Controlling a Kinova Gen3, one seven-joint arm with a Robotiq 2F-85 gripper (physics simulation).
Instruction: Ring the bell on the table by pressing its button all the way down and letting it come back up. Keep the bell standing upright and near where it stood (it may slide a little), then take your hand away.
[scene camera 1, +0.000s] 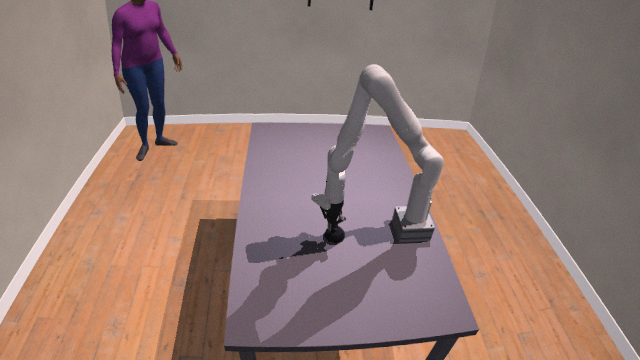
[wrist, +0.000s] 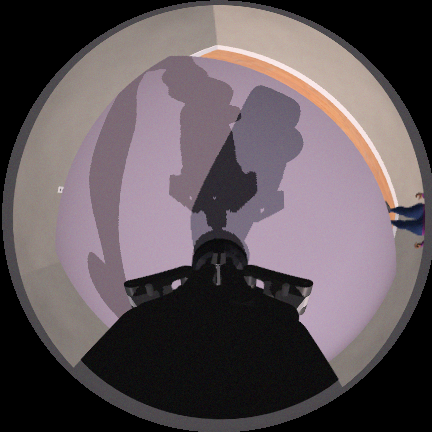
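Where they show: gripper, fingertip midpoint: (scene camera 1: 330, 229) (wrist: 219, 260); arm's base at its link origin: (scene camera 1: 415, 216).
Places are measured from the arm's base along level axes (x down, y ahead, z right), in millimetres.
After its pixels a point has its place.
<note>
The black round bell (scene camera 1: 334, 236) @[y 358, x 45, z 3 mm] (wrist: 220, 245) @[y 380, x 50, z 20 mm] stands upright on the purple-grey table (scene camera 1: 360, 310) @[y 364, x 77, z -352 mm] (wrist: 320, 250) @[y 437, x 77, z 196 mm], left of the robot's base. My gripper (scene camera 1: 332, 228) @[y 370, x 22, z 24 mm] (wrist: 219, 260) @[y 370, x 22, z 24 mm] points down with its fingers shut and empty. Its fingertips are right at the top of the bell, over the button. In the wrist view the fingers and gripper body cover the bell's near part. The button is hidden by the fingertips, so how far down it is cannot be told.
The robot's base (scene camera 1: 412, 232) @[y 41, x 23, z -69 mm] is fixed at the table's right edge. Arm shadows lie across the table around the bell. A person (scene camera 1: 142, 55) (wrist: 410, 218) in a purple top and blue trousers stands on the wooden floor beyond the table's left side.
</note>
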